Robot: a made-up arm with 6 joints. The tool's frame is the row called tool.
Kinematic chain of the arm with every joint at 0, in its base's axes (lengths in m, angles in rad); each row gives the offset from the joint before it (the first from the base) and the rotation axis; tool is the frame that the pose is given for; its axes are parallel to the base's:
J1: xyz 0 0 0.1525 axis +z
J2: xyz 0 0.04 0 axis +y
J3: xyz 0 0 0.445 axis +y
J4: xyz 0 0 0.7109 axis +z
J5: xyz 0 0 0 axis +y
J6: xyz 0 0 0.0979 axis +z
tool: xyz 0 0 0
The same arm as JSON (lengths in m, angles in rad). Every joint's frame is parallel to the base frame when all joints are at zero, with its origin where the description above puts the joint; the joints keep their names.
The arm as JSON. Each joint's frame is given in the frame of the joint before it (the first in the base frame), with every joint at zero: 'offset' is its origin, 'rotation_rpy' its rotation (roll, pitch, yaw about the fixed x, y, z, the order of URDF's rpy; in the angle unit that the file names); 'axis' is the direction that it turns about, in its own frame. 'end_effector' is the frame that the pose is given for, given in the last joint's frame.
{"length_unit": "m", "angle_unit": "rad", "chain": [
  {"id": "J1", "offset": [0.0, 0.0, 0.1525], "rotation_rpy": [0.0, 0.0, 0.0], "axis": [0.0, 0.0, 1.0]},
  {"id": "J2", "offset": [0.0, 0.04, 0.0], "rotation_rpy": [0.0, 0.0, 0.0], "axis": [0.0, 1.0, 0.0]},
  {"id": "J3", "offset": [0.0, 0.0, 0.445], "rotation_rpy": [0.0, 0.0, 0.0], "axis": [0.0, 1.0, 0.0]},
  {"id": "J4", "offset": [0.0, 0.0, 0.7109], "rotation_rpy": [0.0, 0.0, 0.0], "axis": [0.0, 0.0, 1.0]},
  {"id": "J5", "offset": [0.0, 0.0, 0.0], "rotation_rpy": [0.0, 0.0, 0.0], "axis": [0.0, 1.0, 0.0]},
  {"id": "J6", "offset": [0.0, 0.0, 0.0979], "rotation_rpy": [0.0, 0.0, 0.0], "axis": [0.0, 0.0, 1.0]}
], "end_effector": {"offset": [0.0, 0.0, 0.0], "rotation_rpy": [0.0, 0.0, 0.0]}}

